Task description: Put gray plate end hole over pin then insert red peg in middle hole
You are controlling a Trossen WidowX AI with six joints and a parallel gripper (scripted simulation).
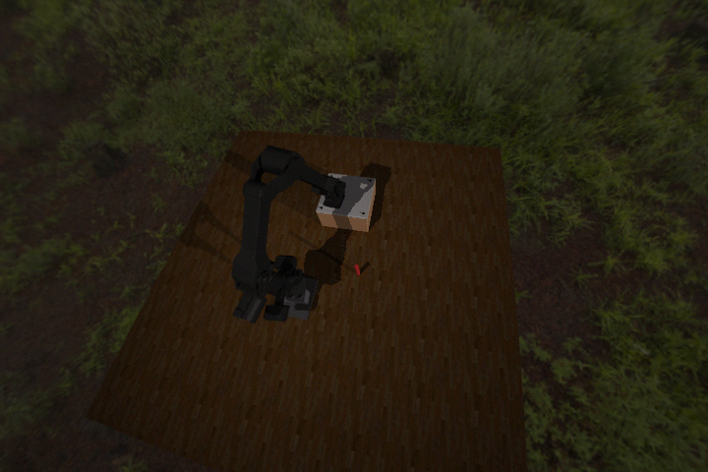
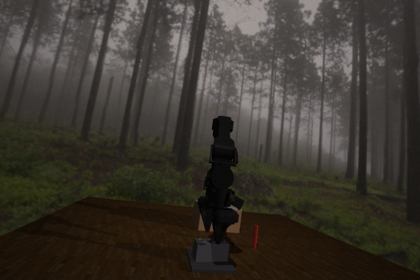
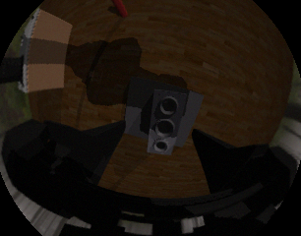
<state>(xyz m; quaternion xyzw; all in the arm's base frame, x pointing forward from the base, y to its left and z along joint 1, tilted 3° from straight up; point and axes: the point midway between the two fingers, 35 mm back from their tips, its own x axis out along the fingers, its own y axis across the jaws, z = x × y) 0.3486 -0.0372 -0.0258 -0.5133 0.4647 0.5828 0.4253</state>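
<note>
Right now my gripper tip is 10 mm short of the gray plate and 20 mm above it. The rest, counted from my gripper tip: red peg (130 mm behind, 180 mm to the left, 30 mm below); dark base (10 mm to the left, 60 mm below).
</note>
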